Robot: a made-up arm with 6 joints.
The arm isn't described. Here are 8 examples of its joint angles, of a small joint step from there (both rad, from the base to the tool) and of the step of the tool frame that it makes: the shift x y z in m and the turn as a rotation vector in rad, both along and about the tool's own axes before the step.
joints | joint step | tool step
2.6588 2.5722 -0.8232 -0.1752 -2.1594 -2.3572 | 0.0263 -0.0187 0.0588 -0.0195 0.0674 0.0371 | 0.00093 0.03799 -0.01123 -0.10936 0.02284 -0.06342
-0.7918 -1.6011 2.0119 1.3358 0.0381 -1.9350 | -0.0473 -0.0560 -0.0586 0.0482 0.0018 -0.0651 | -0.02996 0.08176 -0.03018 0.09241 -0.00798 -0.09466
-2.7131 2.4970 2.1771 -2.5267 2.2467 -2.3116 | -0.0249 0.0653 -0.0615 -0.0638 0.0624 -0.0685 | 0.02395 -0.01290 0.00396 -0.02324 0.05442 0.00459
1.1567 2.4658 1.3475 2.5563 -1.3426 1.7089 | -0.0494 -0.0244 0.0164 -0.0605 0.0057 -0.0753 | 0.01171 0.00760 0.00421 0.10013 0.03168 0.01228
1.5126 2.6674 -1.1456 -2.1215 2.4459 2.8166 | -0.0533 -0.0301 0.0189 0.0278 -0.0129 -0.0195 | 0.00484 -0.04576 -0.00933 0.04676 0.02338 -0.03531
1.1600 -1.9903 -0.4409 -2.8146 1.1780 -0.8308 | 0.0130 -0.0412 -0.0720 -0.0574 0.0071 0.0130 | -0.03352 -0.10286 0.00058 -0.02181 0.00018 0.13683
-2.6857 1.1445 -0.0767 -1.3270 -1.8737 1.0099 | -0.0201 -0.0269 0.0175 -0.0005 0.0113 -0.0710 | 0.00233 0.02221 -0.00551 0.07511 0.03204 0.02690
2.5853 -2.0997 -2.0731 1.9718 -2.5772 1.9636 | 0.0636 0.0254 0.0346 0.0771 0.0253 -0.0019 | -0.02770 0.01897 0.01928 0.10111 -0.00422 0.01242
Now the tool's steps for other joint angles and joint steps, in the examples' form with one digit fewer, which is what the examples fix.
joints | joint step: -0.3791 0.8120 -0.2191 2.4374 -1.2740 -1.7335 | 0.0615 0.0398 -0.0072 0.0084 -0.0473 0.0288
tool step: 0.0408 -0.0561 -0.0140 0.0290 -0.0428 0.0680
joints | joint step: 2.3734 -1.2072 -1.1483 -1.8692 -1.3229 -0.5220 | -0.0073 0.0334 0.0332 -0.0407 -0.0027 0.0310
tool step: -0.0411 0.0253 0.0442 -0.0868 -0.0164 -0.0469
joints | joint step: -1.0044 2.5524 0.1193 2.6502 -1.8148 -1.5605 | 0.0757 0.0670 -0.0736 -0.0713 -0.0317 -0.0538
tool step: 0.0186 -0.0172 -0.0028 0.0322 0.0411 -0.1382
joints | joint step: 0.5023 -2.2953 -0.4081 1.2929 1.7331 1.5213 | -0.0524 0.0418 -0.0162 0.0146 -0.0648 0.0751
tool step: -0.0397 -0.0154 0.0029 -0.0863 -0.0320 0.0647
